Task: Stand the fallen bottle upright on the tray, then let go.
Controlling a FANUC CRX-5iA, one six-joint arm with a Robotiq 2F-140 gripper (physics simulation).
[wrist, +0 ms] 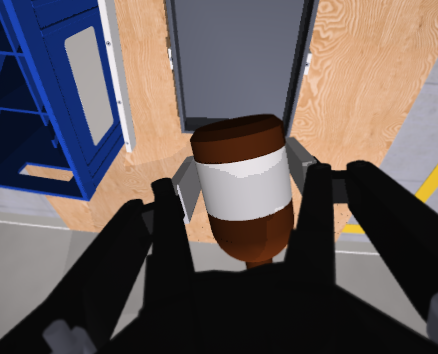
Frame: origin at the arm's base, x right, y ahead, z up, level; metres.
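Where they show: gripper, fingertip midpoint: [241, 162].
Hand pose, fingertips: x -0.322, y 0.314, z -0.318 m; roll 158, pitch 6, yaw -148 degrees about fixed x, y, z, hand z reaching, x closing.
Observation:
After its pixels a point has its place.
The brown bottle [244, 187] {x -0.321, y 0.302, z -0.277 m} with a white label is between the fingertips in the wrist view, its base toward the top of the view and its neck toward the gripper's palm. My gripper [241, 162] {x -0.322, y 0.314, z -0.318 m} is shut on the bottle, one grey pad at each side of the label. The grey tray [240, 55] {x -0.308, y 0.305, z -0.548 m} lies beyond the bottle's base at the top middle. The bottle looks raised off the tray, though its exact height cannot be told. Most of the neck is hidden behind the gripper's palm.
A blue crate [55, 65] {x -0.113, y 0.338, z -0.408 m} stands at the upper left, beside a white rail [119, 100] {x -0.143, y 0.433, z -0.522 m} on the wooden table [365, 65] {x -0.488, y 0.250, z -0.553 m}. Small white brackets hold the tray's two sides. Grey floor with yellow line marking [430, 187] shows beyond the table at the right.

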